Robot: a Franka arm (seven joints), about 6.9 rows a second.
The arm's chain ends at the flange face. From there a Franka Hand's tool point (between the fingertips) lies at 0.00 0.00 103.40 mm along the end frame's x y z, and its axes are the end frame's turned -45 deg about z.
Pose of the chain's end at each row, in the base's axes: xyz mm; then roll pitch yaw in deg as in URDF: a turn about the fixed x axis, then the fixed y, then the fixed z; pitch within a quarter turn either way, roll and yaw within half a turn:
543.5 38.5 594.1 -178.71 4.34 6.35
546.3 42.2 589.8 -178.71 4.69 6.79
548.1 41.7 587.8 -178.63 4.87 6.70
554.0 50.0 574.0 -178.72 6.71 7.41
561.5 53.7 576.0 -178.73 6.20 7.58
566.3 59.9 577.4 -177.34 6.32 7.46
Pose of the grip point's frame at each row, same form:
535.5 39.9 491.0 -176.02 2.16 51.38
537.6 43.5 486.8 -175.77 2.40 51.83
539.1 43.1 484.8 -175.59 2.48 51.74
541.7 50.7 471.3 -174.35 3.84 52.52
550.1 54.5 473.2 -174.71 3.48 52.67
554.4 63.2 474.7 -173.65 2.59 52.46

